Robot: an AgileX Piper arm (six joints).
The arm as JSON. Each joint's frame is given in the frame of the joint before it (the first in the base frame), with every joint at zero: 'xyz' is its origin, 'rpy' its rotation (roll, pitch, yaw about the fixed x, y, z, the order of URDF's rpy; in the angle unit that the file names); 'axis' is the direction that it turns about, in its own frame. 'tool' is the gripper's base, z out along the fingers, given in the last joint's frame.
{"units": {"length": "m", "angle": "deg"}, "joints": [
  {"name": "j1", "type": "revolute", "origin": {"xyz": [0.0, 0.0, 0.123], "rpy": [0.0, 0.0, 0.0]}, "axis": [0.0, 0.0, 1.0]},
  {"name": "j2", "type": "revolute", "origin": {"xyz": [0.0, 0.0, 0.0], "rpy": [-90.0, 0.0, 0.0]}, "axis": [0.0, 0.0, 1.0]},
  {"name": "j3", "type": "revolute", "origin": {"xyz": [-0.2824, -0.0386, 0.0], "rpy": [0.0, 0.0, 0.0]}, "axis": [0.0, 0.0, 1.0]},
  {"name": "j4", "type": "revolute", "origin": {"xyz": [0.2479, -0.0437, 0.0], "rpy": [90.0, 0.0, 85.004]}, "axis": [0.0, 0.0, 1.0]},
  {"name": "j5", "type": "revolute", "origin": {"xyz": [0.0, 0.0, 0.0], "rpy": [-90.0, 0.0, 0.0]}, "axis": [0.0, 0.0, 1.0]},
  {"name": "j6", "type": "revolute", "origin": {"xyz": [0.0, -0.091, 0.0], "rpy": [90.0, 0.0, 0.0]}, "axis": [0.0, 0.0, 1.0]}
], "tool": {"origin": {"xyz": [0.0, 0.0, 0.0], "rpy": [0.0, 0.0, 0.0]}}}
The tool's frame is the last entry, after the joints.
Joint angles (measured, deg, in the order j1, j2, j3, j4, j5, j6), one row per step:
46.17, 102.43, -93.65, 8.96, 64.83, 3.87
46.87, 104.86, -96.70, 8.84, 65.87, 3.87
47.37, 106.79, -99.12, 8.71, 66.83, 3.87
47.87, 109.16, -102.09, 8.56, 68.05, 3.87
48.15, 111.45, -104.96, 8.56, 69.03, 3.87
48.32, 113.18, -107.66, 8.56, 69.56, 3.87
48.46, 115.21, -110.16, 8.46, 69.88, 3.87
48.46, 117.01, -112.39, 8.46, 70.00, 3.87
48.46, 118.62, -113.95, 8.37, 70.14, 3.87
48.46, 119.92, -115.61, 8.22, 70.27, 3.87
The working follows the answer.
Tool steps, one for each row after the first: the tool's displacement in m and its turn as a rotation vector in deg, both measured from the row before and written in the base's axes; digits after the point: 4 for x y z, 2 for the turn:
0.0037, 0.0108, -0.0020, -0.37, 0.20, 0.87
0.0029, 0.0081, -0.0020, -0.42, 0.22, 0.65
0.0038, 0.0093, -0.0029, -0.54, 0.30, 0.69
0.0046, 0.0083, -0.0030, -0.29, 0.26, 0.43
0.0042, 0.0067, 0.0002, 0.33, -0.30, 0.25
0.0050, 0.0070, -0.0032, 0.05, -0.18, 0.19
0.0051, 0.0058, -0.0029, 0.23, -0.21, 0.02
0.0042, 0.0046, -0.0050, -0.20, 0.06, 0.02
0.0037, 0.0039, -0.0022, 0.07, -0.27, 0.02

Tool pose at each row, in the base's axes (x y z in m, rotation vector in deg; rounded; the steps above come from the unrounded poses):
0.2563, 0.2855, 0.3121, -55.63, 152.78, 24.36
0.2600, 0.2962, 0.3101, -56.94, 152.80, 24.18
0.2629, 0.3043, 0.3082, -57.97, 152.94, 23.91
0.2667, 0.3136, 0.3053, -59.09, 153.19, 23.53
0.2713, 0.3219, 0.3023, -59.78, 153.38, 23.41
0.2755, 0.3286, 0.3025, -60.01, 152.86, 23.70
0.2805, 0.3356, 0.2992, -60.24, 152.60, 23.69
0.2856, 0.3414, 0.2963, -60.18, 152.30, 23.86
0.2899, 0.3460, 0.2913, -60.27, 152.44, 23.64
0.2936, 0.3498, 0.2891, -60.26, 152.17, 23.57

